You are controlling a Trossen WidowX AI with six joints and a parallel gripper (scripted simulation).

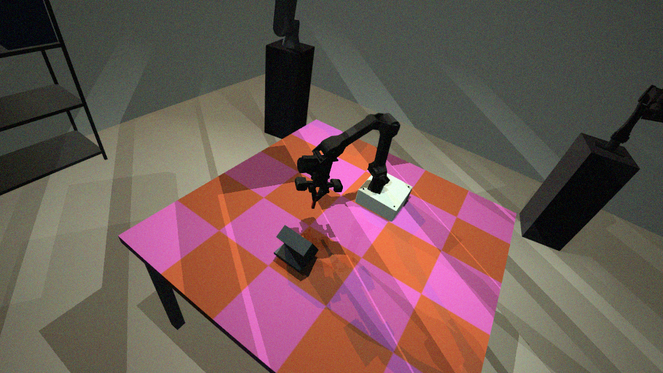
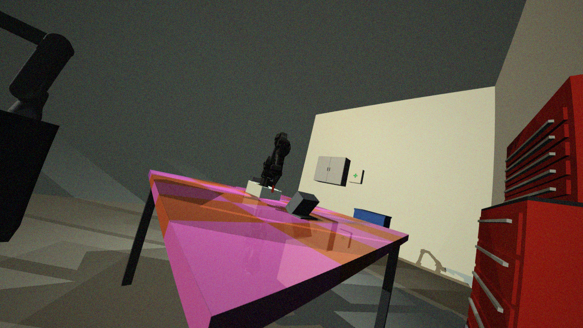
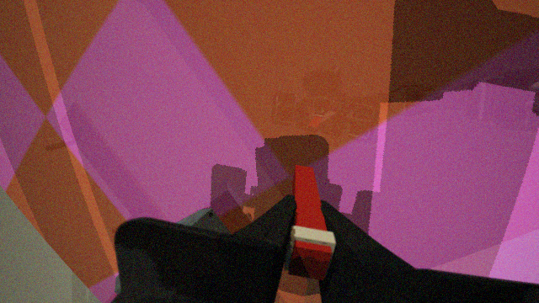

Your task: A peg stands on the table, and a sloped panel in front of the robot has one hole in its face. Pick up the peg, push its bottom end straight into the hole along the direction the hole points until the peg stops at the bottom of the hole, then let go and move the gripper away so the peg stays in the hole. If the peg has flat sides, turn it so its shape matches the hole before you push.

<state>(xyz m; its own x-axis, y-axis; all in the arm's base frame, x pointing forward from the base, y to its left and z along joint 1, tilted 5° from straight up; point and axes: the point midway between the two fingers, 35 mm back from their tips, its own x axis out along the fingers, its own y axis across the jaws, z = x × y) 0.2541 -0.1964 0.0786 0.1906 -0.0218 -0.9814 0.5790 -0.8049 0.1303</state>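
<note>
The sloped panel is 190 mm ahead of my gripper tip, 30 mm to the left of it and 60 mm below it. Also, from my gripper tip: red peg: 20 mm above.
</note>
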